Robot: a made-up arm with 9 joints. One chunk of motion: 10 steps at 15 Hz.
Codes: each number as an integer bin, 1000 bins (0 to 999) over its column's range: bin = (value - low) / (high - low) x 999, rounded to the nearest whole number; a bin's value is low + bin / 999 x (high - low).
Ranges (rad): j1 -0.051..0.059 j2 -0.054..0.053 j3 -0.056..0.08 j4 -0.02..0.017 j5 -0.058..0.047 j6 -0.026..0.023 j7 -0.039..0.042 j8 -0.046..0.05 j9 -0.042..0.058
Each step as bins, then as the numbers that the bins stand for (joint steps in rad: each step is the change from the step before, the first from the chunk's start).
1 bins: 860 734 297 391 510 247 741 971 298
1 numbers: 0.04369 0.02462 -0.01557 -0.00552 -0.00440 -0.01388 0.02108 0.04731 -0.01217
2 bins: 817 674 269 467 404 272 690 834 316
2 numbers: 0.03896 0.01819 -0.01938 -0.00270 -0.01554 -0.01266 0.01695 0.03414 -0.01037
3 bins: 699 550 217 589 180 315 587 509 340
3 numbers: 0.02597 0.00491 -0.02646 0.00181 -0.03908 -0.01055 0.00859 0.00291 -0.00797
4 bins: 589 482 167 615 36 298 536 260 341
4 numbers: 0.01385 -0.00237 -0.03327 0.00278 -0.05422 -0.01138 0.00446 -0.02102 -0.00787
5 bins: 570 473 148 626 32 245 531 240 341
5 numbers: 0.01176 -0.00334 -0.03585 0.00319 -0.05464 -0.01398 0.00405 -0.02294 -0.00787
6 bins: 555 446 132 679 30 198 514 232 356
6 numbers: 0.01011 -0.00623 -0.03803 0.00515 -0.05485 -0.01629 0.00268 -0.02371 -0.00636
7 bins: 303 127 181 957 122 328 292 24 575
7 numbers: -0.01764 -0.04040 -0.03136 0.01544 -0.04518 -0.00991 -0.01532 -0.04369 0.01556
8 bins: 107 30 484 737 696 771 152 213 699
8 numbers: -0.03922 -0.05079 0.00989 0.00730 0.01515 0.01182 -0.02668 -0.02553 0.02797
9 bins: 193 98 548 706 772 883 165 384 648
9 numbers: -0.02975 -0.04350 0.01860 0.00615 0.02314 0.01731 -0.02562 -0.00910 0.02286
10 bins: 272 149 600 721 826 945 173 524 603
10 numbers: -0.02105 -0.03804 0.02568 0.00670 0.02882 0.02035 -0.02497 0.00435 0.01836
